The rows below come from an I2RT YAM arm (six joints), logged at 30 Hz.
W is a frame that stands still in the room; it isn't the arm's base.
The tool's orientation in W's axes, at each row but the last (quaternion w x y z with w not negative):
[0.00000, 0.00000, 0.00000, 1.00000]
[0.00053, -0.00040, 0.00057, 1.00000]
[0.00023, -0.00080, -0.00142, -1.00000]
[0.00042, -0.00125, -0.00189, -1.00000]
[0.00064, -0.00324, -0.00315, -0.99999]
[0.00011, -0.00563, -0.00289, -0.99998]
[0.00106, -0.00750, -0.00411, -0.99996]
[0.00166, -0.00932, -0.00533, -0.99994]
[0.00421, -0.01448, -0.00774, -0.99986]
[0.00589, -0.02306, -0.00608, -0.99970]
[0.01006, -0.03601, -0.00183, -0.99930]
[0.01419, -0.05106, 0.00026, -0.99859]
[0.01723, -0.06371, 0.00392, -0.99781]
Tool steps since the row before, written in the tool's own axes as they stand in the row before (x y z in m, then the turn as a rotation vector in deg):
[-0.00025, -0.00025, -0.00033, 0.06, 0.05, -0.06]
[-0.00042, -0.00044, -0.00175, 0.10, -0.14, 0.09]
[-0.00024, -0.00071, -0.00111, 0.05, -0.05, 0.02]
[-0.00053, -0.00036, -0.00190, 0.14, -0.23, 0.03]
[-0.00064, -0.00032, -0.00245, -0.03, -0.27, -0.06]
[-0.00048, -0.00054, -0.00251, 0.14, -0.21, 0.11]
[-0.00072, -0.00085, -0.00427, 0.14, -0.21, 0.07]
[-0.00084, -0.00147, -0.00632, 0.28, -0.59, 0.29]
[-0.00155, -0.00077, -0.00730, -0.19, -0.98, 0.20]
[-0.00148, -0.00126, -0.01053, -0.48, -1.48, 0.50]
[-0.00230, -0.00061, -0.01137, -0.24, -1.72, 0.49]
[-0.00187, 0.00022, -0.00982, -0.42, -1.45, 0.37]
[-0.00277, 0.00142, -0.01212, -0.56, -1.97, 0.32]
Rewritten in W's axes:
[0.00025, 0.00025, -0.00033, -0.06, -0.05, -0.06]
[0.00042, 0.00044, -0.00175, -0.10, 0.14, 0.09]
[0.00024, 0.00071, -0.00111, -0.05, 0.05, 0.02]
[0.00052, 0.00035, -0.00190, -0.14, 0.23, 0.03]
[0.00062, 0.00031, -0.00246, 0.03, 0.27, -0.06]
[0.00045, 0.00053, -0.00252, -0.14, 0.21, 0.11]
[0.00065, 0.00082, -0.00429, -0.14, 0.21, 0.07]
[0.00072, 0.00141, -0.00635, -0.28, 0.59, 0.29]
[0.00133, 0.00067, -0.00735, 0.19, 0.98, 0.18]
[0.00098, 0.00115, -0.01060, 0.48, 1.49, 0.46]
[0.00146, 0.00061, -0.01151, 0.24, 1.73, 0.47]
[0.00086, -0.00018, -0.00996, 0.41, 1.46, 0.33]
[0.00125, -0.00125, -0.01239, 0.53, 1.99, 0.27]

